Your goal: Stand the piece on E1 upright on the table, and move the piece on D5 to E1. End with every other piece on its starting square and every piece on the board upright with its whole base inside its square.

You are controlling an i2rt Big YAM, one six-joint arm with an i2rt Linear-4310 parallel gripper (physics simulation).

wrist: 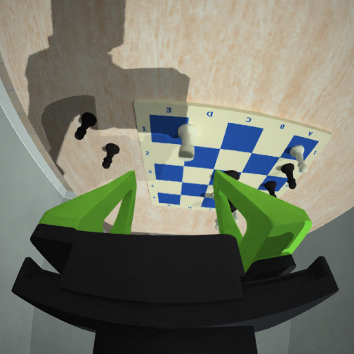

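Observation:
The white piece (187, 142) stands upright across the line between E1 and D1, its base partly on blue E1 and partly on cream D1 of the board (142, 114). Near the far end of the board, D5 shows bare. Two small black pieces (85, 126) (110, 155) stand on the table outside the board, left of its E side. My gripper (174, 177) is open and empty, its green fingers reaching over the E side and middle of the board, below the white piece in the view. The right finger hides part of the board.
A white piece (298, 156) stands by A1. Two black pieces (288, 175) (270, 188) stand near the A and B columns. A tall black piece (232, 176) is partly hidden behind my right finger, with white pieces (234, 218) near it. The arm's shadow falls on the wooden table (240, 45).

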